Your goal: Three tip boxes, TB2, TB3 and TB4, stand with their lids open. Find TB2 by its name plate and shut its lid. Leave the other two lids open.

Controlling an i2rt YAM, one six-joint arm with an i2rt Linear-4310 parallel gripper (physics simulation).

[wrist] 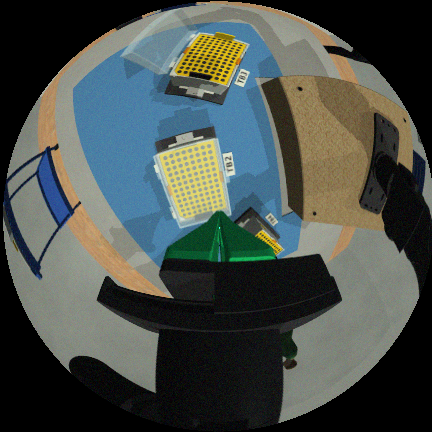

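Seen in the pictures: gripper, fingertip midpoint: [218,216]; arm's base, origin of the base link: [382,166].
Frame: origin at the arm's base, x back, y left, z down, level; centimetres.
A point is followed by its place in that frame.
Observation:
The tip box TB2 [192,180] {z 11.5, x -31.6, y 5.7 cm} is in the middle of the view, with its name plate [228,164] {z 19.1, x -24.8, y 6.2 cm} at its right side. Its clear lid lies over the pale-looking yellow tip rack, shut. The tip box TB3 [212,59] {z 13.6, x -26.8, y -13.4 cm} stands at the top, its clear lid [162,42] {z 9.9, x -33.5, y -16.8 cm} open and leaning out to the left. The tip box TB4 [269,242] {z 13.5, x -17.2, y 23.6 cm} shows partly at the lower right of TB2, behind the fingers; its lid is mostly hidden. My gripper [218,216] {z 3.7, x -29.7, y 6.7 cm} is shut and empty, with its green fingertips over TB2's near edge; whether they touch it I cannot tell.
The boxes stand on a blue mat [100,110] {z 19.3, x -48.2, y -12.0 cm}. A tan speckled block [330,150] {z 8.7, x -9.1, y 1.2 cm} with a dark side stands to the right, with a black plate and the arm's base on it. A blue-framed chair-like object [55,187] is at the left, beyond the wooden table edge.

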